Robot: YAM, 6 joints.
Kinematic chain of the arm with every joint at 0, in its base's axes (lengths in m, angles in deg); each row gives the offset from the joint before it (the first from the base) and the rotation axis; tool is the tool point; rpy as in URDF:
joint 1: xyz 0 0 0.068 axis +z
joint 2: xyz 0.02 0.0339 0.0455 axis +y
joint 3: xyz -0.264 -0.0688 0 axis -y
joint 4: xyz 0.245 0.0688 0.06 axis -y
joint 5: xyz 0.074 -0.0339 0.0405 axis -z
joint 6: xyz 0.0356 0 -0.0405 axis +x
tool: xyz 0 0 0 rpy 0 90 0
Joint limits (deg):
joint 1: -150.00..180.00
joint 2: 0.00..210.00
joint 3: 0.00..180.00
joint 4: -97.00..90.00
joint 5: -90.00..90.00
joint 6: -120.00..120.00
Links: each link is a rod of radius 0.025 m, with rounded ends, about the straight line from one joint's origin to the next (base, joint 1, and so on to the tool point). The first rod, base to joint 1, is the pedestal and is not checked.
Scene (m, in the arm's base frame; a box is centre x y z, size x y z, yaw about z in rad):
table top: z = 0
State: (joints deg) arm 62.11 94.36 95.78 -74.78 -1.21 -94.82
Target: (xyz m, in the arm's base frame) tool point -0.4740 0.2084 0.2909
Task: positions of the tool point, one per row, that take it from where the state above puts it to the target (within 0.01 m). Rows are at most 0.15 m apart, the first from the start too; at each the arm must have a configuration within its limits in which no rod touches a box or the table.
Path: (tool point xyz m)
1: 0.0856 0.3361 0.3353
2: 0.0057 0.3780 0.3314
3: -0.0890 0.3988 0.3260
4: -0.1920 0.3936 0.3193
5: -0.2961 0.3600 0.3111
6: -0.3928 0.2976 0.3017
7: -0.4740 0.2084 0.2909

